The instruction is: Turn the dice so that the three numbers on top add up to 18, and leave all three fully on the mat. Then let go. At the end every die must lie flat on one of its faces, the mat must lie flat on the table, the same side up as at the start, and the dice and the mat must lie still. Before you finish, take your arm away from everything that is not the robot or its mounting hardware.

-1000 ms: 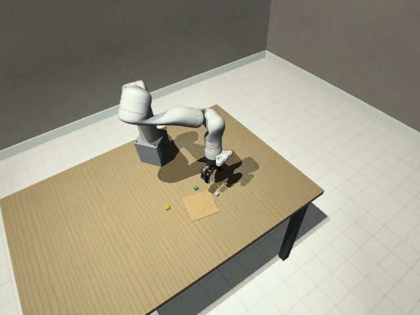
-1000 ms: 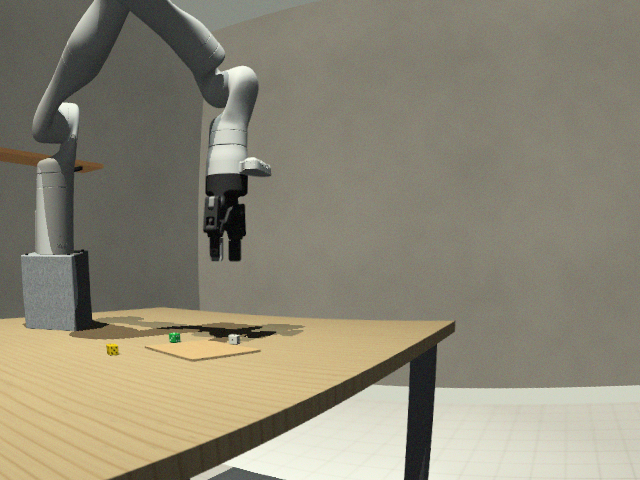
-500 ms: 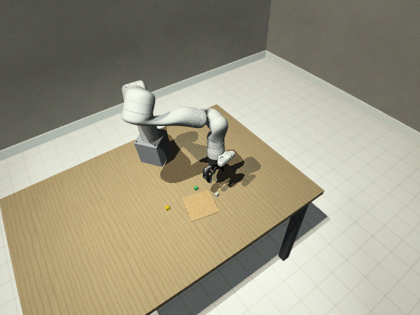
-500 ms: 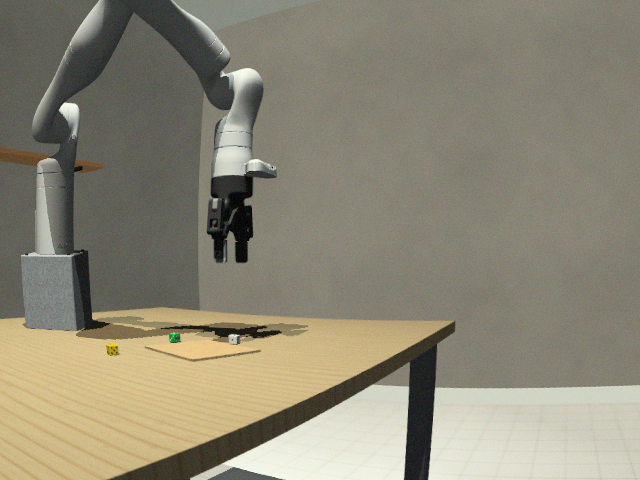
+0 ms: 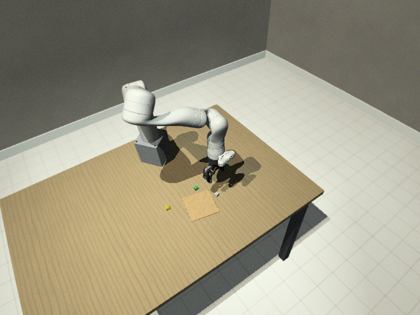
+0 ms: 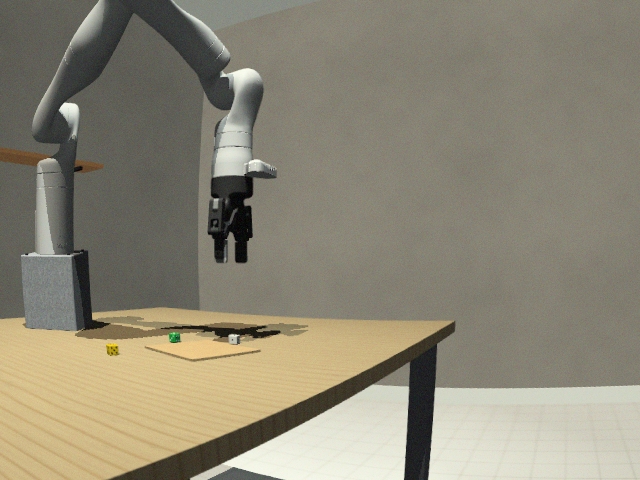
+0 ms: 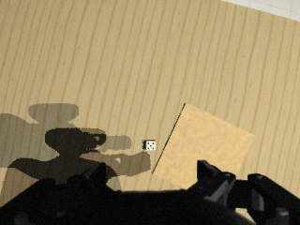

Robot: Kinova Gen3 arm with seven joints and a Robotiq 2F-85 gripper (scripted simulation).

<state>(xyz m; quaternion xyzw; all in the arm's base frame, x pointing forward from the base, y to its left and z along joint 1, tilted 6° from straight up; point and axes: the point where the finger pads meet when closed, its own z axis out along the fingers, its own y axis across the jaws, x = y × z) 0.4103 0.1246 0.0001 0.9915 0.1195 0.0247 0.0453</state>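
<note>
Now: hand 140 mm above the white die. The rest, counted from my hand: yellow die 230 mm to the right, 140 mm below, 70 mm behind; tan mat 150 mm below, 100 mm to the right; green die 140 mm below, 90 mm behind, 60 mm to the right.
</note>
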